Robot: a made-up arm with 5 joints.
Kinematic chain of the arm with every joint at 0, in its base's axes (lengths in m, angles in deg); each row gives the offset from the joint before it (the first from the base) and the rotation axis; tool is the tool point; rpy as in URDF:
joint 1: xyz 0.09 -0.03 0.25 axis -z
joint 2: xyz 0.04 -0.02 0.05 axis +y
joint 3: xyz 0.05 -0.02 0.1 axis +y
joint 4: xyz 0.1 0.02 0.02 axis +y
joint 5: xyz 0.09 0.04 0 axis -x
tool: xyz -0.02 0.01 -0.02 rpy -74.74 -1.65 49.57
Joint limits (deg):
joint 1: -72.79..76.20
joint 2: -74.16..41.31
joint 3: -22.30..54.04
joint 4: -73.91..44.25
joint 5: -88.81..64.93
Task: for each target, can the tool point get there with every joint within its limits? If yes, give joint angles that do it. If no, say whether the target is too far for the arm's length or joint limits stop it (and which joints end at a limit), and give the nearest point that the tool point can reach.
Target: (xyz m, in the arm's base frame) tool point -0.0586 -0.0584 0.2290
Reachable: no: joint limits stop it (at a limit: joint 1, joint 2, joint 3, joint 4, joint 5) | nearest point 0.1173 -0.1154 0.2087 | short by 0.186 m
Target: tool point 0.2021 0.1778 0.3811
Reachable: yes | joints -55.00 -14.96 31.27 -17.56 7.19
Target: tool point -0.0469 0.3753 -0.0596
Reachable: no: too far | nearest point 0.1150 0.1938 0.1886 | short by 0.348 m
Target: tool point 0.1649 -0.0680 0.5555
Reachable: yes | joints 49.27 -50.47 2.00 -30.71 -5.86
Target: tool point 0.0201 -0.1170 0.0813
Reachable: no: joint limits stop it (at a limit: joint 1, joint 2, joint 3, joint 5) | nearest point 0.1245 -0.1449 0.1772 | short by 0.145 m
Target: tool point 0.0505 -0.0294 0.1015
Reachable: no: joint limits stop it (at a limit: joint 1, joint 2, joint 3) | nearest point 0.0941 0.0715 0.1935 | short by 0.143 m
